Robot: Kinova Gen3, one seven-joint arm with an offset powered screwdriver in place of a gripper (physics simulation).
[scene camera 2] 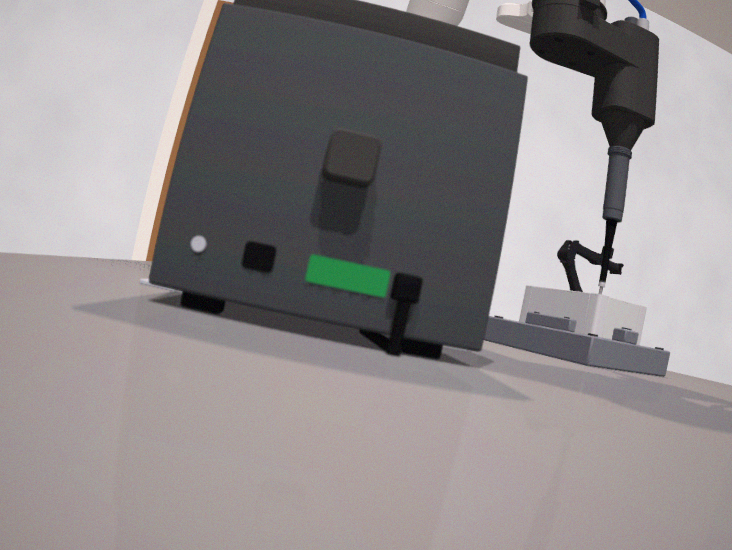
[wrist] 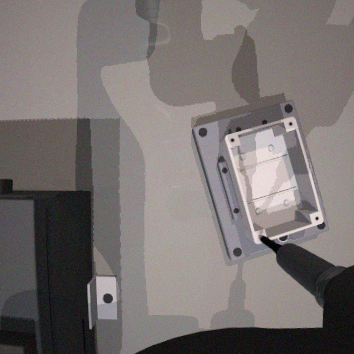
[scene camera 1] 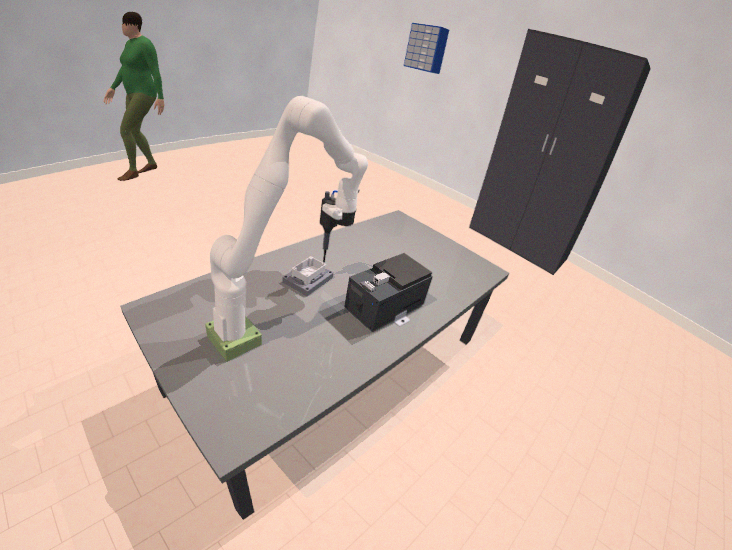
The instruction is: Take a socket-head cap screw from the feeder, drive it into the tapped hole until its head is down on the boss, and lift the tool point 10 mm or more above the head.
Labels:
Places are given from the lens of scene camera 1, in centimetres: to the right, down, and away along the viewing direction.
dark cover (scene camera 1: 407, 271): 15, -1, 134

